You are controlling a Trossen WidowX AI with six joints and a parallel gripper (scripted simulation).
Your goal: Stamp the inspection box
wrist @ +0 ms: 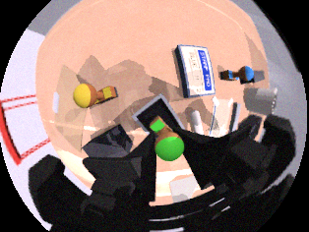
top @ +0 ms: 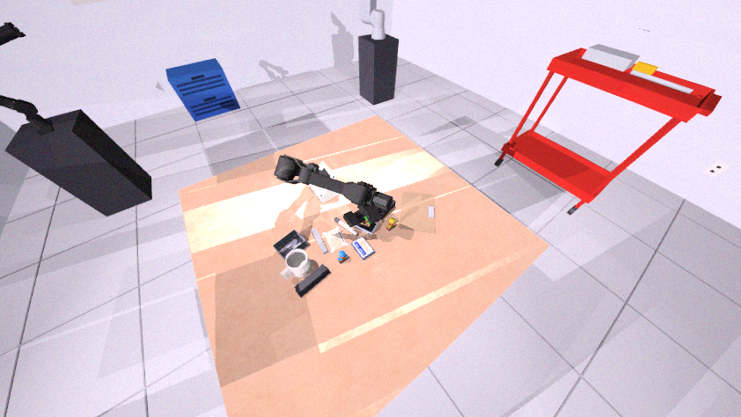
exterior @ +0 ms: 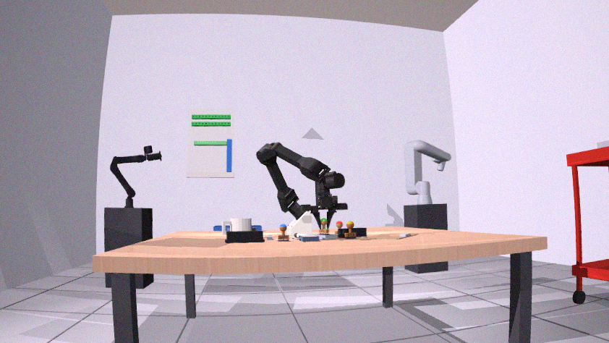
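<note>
The dark-framed flat pad lies 30 mm below my gripper tip. The rest, counted from my gripper tip: red-knobbed stamp 80 mm to the left, 80 mm behind, 20 mm below; green-knobbed stamp right at my gripper tip; yellow-knobbed stamp 90 mm to the left, 70 mm ahead, 20 mm below.
</note>
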